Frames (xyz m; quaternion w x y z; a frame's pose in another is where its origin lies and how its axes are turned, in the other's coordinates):
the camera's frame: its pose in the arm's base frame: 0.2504 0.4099 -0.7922 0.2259 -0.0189 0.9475 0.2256
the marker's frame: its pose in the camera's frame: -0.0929 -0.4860 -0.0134 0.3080 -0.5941 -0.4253 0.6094
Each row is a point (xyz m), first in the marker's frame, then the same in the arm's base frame.
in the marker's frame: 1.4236 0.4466 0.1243
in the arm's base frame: -0.0013 0.4134 0.4267
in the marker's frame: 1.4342 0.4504 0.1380
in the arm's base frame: 0.0067 0.4134 0.4425
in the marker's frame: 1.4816 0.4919 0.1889
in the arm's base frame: 0.0232 0.3969 0.5201
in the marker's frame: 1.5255 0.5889 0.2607
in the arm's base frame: 0.0352 0.3302 0.6291
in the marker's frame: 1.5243 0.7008 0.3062
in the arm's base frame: 0.0277 0.2317 0.6987
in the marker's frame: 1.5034 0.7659 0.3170
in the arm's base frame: 0.0141 0.1663 0.7168
